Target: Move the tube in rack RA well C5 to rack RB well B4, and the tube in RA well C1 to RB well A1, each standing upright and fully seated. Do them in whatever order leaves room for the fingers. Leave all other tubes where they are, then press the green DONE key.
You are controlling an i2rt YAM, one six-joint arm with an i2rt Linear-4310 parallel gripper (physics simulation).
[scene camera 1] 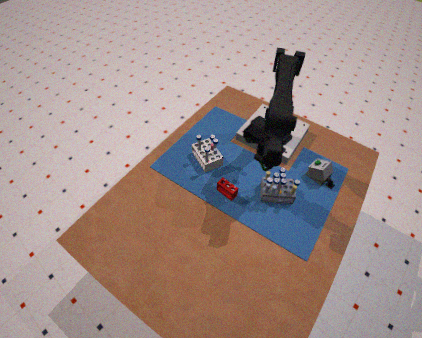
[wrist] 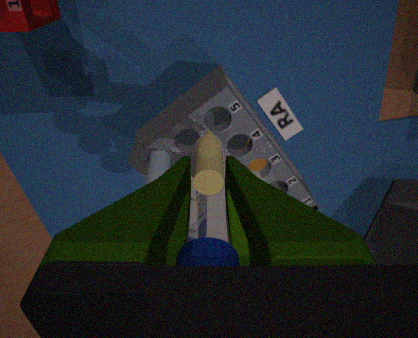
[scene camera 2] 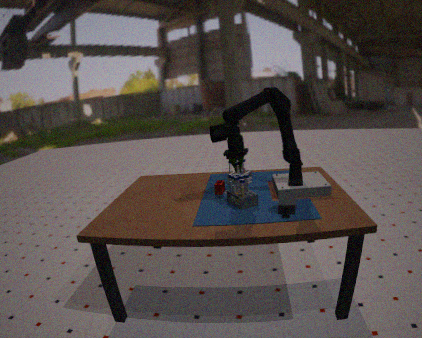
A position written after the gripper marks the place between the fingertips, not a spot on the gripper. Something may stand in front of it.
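The wrist view takes in the gripper (wrist: 208,168) together with an RA label (wrist: 272,103).
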